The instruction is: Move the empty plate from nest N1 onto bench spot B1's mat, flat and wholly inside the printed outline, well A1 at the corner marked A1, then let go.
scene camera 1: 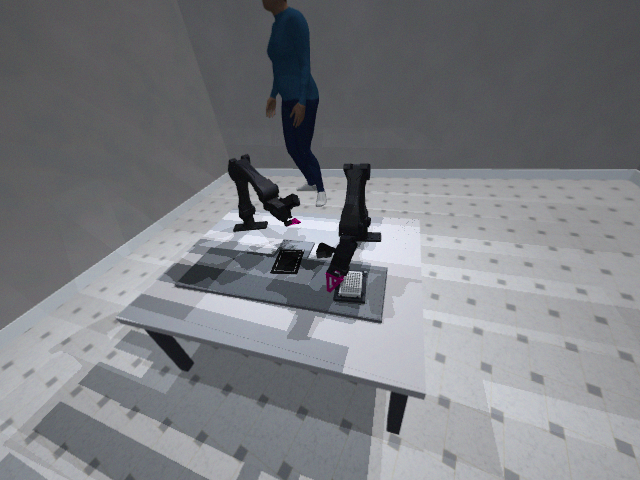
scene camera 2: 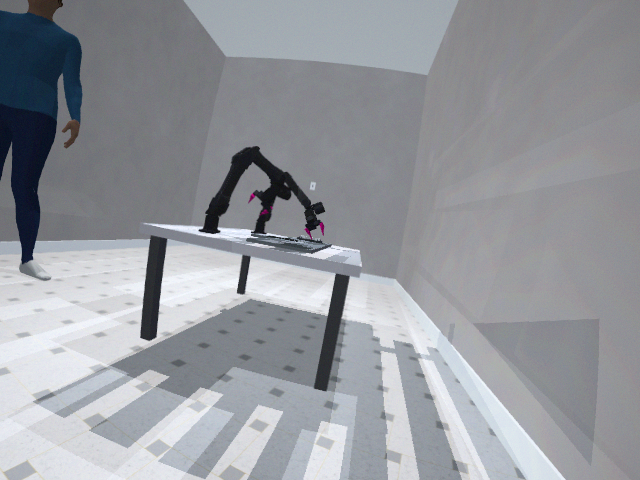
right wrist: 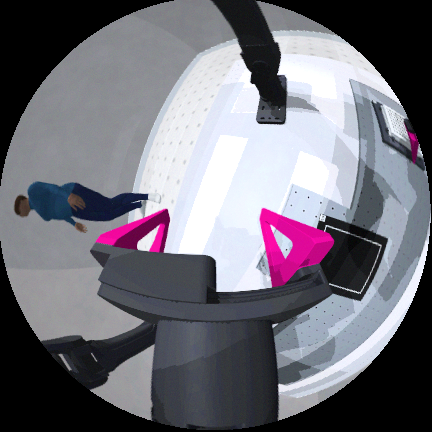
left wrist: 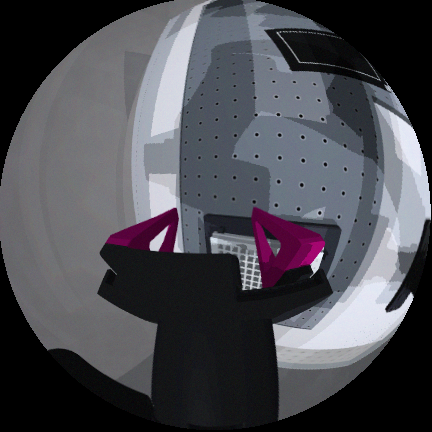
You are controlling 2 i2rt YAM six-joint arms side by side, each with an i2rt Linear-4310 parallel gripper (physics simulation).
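Frame: origin at the left arm's base, x ahead, y left, z up, level; metres.
Seen in the pictures: left gripper, fingertip midpoint: (scene camera 1: 330, 288) (scene camera 2: 317, 237) (left wrist: 214, 212); right gripper, fingertip midpoint: (scene camera 1: 298, 214) (scene camera 2: 254, 208) (right wrist: 214, 213); left arm's base, link origin: (scene camera 1: 361, 237) (scene camera 2: 259, 233) (right wrist: 273, 96); right arm's base, link origin: (scene camera 1: 250, 226) (scene camera 2: 210, 231).
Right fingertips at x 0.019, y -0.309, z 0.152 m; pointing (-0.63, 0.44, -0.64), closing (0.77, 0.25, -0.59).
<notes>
Offsets run from my right fingertips to a thing's top centre. "*": to the spot under its first point. Level surfaces: height alone.
The white gridded plate {dx +0.335, dy +0.285, dz -0.113 m} (scene camera 1: 351, 283) (left wrist: 249, 267) (right wrist: 395, 120) sits in the dark nest {dx +0.334, dy +0.284, dz -0.117 m} (scene camera 1: 349, 299) (left wrist: 327, 231) at the right of the board in scene camera 1. My left gripper (scene camera 1: 333, 282) (scene camera 2: 316, 236) (left wrist: 214, 212) is open and low beside the plate; in the left wrist view one finger overlaps the plate and the other is left of it. The gripper body hides part of the plate. The black mat {dz -0.137 m} (scene camera 1: 287, 261) (left wrist: 327, 52) (right wrist: 352, 260) with its white outline is bare. A small white corner label {* dx +0.120, dy +0.030, dz -0.137 m} (right wrist: 322, 218) is unreadable. My right gripper (scene camera 1: 294, 221) (scene camera 2: 256, 207) (right wrist: 214, 213) is open and empty, high above the table.
The perforated grey board {dz -0.139 m} (scene camera 1: 232, 273) (left wrist: 280, 145) bears the nest and the mat. A small pale perforated panel {dz -0.139 m} (scene camera 1: 305, 246) (right wrist: 300, 198) adjoins the mat. The arm bases stand at the table's back in scene camera 1. A person (scene camera 1: 297, 62) (scene camera 2: 31, 67) (right wrist: 55, 200) stands behind the table.
</notes>
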